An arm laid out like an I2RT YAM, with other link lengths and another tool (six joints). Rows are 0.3 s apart.
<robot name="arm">
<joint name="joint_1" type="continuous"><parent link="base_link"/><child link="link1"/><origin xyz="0 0 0.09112" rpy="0 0 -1.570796"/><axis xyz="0 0 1"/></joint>
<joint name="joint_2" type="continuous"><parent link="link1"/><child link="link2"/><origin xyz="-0.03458 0.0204 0.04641" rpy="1.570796 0 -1.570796"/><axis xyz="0 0 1"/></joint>
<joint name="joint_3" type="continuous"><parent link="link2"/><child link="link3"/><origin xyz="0.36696 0 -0.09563" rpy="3.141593 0 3.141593"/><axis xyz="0 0 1"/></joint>
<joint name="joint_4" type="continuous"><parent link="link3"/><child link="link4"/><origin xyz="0.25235 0.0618 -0.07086" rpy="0 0 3.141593"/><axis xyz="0 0 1"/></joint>
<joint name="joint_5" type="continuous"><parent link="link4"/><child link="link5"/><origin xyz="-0.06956 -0.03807 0.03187" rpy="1.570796 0 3.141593"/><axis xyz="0 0 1"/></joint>
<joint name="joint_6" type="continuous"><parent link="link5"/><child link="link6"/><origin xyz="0.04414 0 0.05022" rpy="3.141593 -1.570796 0"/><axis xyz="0 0 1"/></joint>
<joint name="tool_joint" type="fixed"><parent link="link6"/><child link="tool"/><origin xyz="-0.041 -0.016 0.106" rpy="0 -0.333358 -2.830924"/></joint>
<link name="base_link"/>
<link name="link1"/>
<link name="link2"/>
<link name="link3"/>
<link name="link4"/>
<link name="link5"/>
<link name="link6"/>
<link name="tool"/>
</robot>
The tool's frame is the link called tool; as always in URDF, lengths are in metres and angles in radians. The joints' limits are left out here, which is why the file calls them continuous.
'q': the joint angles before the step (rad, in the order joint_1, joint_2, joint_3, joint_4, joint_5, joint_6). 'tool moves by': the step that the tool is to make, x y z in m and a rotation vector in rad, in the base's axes. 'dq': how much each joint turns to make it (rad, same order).
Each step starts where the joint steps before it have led.
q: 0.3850 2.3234 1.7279 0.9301 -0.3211 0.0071
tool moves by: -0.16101 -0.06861 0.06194 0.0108 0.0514 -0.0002
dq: -0.0015 -0.5308 -0.6190 0.0539 0.0079 0.0297
